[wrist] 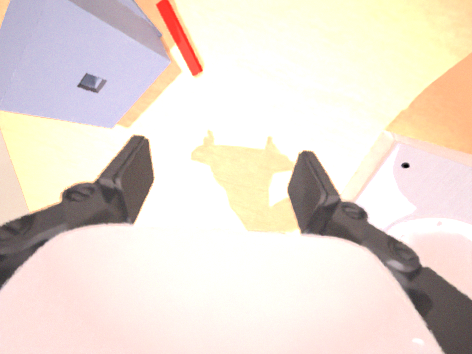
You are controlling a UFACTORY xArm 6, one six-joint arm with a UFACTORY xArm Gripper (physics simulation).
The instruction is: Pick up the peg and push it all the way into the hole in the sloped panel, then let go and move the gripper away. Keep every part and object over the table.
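Note:
The red peg lies on the table at the top of the view, just right of the panel block, and its upper end reaches the frame's edge. The blue-grey sloped panel is at the upper left, with a dark square hole in its face. My gripper is open, with nothing between its fingers. It is above the table, below and to the right of the panel and below the peg in the view.
The robot's pale base plate, with a small dark hole, is at the right edge. The gripper's shadow falls on the wooden table between and ahead of the fingers. A darker orange area shows at the upper right.

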